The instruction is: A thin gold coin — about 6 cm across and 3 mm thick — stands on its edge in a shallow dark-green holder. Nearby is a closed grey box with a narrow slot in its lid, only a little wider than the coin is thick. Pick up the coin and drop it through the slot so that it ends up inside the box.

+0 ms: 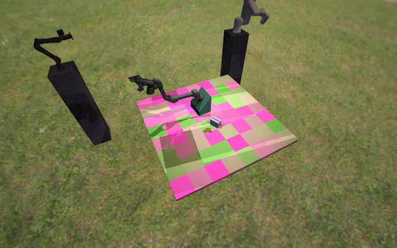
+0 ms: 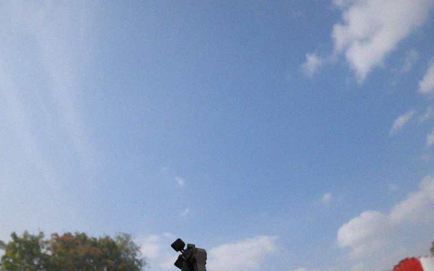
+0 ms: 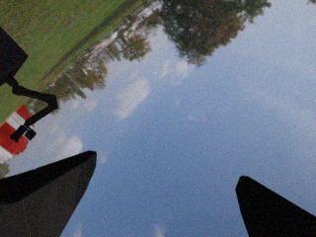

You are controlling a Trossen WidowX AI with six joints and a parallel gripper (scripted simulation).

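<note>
My gripper tip is 570 mm to the right of the gold coin, 520 mm above it and 390 mm short of it.
</note>
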